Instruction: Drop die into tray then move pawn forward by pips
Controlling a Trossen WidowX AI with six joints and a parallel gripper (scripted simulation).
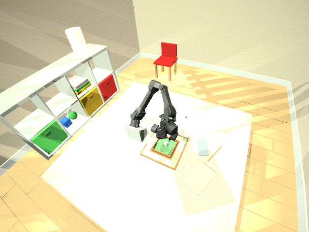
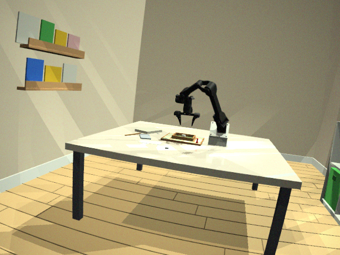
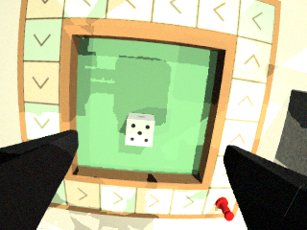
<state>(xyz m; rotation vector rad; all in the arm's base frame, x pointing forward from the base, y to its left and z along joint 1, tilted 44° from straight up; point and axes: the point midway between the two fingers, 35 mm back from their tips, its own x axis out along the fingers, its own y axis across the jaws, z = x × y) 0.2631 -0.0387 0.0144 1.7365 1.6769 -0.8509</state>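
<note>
My gripper tip is 12 cm to the right of the red pawn, 10 cm past it and 8 cm above it. Also, from my gripper tip: dice tray 10 cm below, 1 cm ahead; then white die 8 cm below, 2 cm to the left, 1 cm ahead.
</note>
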